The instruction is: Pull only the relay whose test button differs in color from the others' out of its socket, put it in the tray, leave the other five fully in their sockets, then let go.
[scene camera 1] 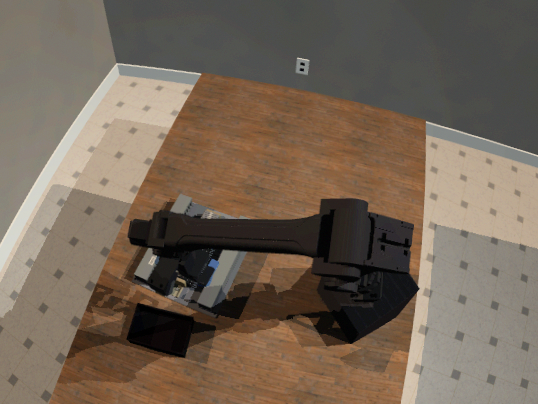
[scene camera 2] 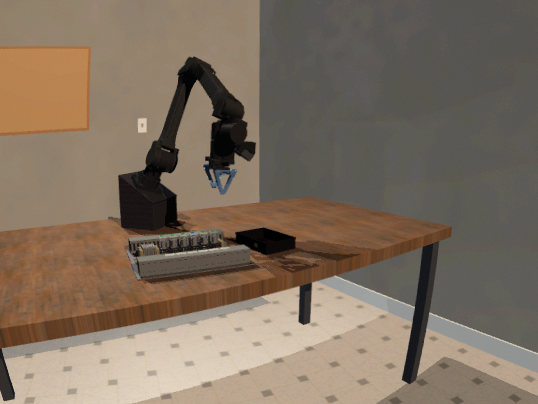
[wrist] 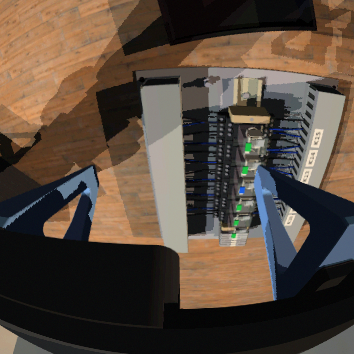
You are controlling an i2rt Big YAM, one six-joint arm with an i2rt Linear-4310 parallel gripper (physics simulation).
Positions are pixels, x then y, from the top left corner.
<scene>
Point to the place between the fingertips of my gripper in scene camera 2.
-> At 218,190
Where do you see a panel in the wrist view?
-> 282,92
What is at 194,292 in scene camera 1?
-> A panel.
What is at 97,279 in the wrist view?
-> My gripper.
</scene>
